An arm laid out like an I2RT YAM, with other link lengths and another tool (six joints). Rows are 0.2 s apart.
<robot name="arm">
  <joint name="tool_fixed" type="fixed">
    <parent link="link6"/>
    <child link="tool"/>
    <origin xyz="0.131 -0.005 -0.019" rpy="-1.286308 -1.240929 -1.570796"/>
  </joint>
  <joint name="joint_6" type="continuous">
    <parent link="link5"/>
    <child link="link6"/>
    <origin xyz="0.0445 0 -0.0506" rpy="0 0 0"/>
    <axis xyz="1 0 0"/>
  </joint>
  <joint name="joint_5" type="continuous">
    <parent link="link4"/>
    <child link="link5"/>
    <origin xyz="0.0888 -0.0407 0.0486" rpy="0 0 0"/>
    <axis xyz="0 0 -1"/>
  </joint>
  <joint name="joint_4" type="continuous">
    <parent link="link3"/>
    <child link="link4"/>
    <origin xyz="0.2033 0.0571 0.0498" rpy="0 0 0"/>
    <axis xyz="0 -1 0"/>
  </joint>
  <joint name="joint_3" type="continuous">
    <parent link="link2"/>
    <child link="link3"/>
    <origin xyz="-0.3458 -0.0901 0" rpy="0 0 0"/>
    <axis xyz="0 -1 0"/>
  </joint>
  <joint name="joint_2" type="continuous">
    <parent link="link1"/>
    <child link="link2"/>
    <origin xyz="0.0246 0.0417 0.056" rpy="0 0 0"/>
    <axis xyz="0 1 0"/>
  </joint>
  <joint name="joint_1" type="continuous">
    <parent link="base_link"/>
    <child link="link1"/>
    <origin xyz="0 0 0.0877" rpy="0 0 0"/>
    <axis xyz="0 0 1"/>
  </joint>
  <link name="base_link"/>
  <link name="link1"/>
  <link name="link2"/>
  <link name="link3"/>
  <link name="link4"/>
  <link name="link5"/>
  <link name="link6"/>
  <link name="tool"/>
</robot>
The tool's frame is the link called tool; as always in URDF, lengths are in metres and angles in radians. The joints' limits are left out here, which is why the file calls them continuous.
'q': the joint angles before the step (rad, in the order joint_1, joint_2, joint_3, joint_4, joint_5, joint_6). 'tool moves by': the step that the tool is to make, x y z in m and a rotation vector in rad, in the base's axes. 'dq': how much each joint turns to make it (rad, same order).
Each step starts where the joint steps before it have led.
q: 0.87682, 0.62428, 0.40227, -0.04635, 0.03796, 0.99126
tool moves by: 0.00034, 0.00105, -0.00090, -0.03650, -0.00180, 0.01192
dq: 0.00008, 0.01716, 0.02249, -0.03127, -0.00451, -0.02706
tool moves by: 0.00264, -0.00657, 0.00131, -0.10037, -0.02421, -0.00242
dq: -0.00002, 0.01604, 0.07363, -0.11559, 0.02859, -0.07783
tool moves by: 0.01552, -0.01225, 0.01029, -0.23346, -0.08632, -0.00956
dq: -0.00040, 0.07592, 0.15181, -0.17927, 0.09345, -0.19569
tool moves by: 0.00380, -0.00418, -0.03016, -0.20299, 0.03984, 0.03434
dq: -0.00001, 0.09537, 0.00919, -0.07823, 0.02135, -0.10414
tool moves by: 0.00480, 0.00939, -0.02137, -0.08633, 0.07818, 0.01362
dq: 0.00037, 0.11441, -0.00039, -0.00079, -0.01336, -0.00459
